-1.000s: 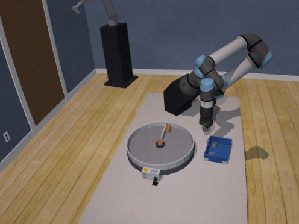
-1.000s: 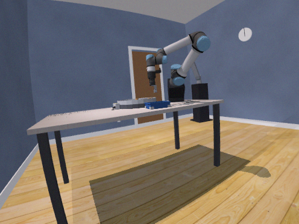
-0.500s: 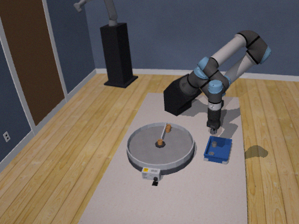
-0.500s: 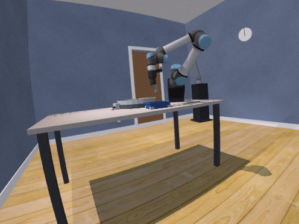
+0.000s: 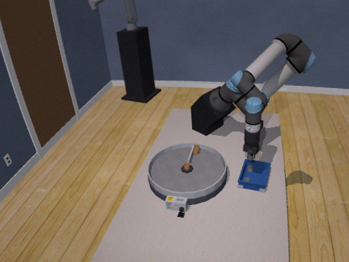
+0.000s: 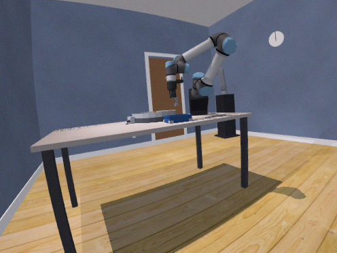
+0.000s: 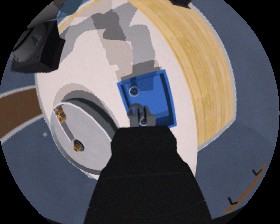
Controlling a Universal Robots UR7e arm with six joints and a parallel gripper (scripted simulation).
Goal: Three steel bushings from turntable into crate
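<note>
My gripper is now 120 mm above the blue crate, 30 mm to the right of it and 10 mm short of it. Also, from my hand: round grey turntable (320 mm to the right, 120 mm ahead, 90 mm below).
</note>
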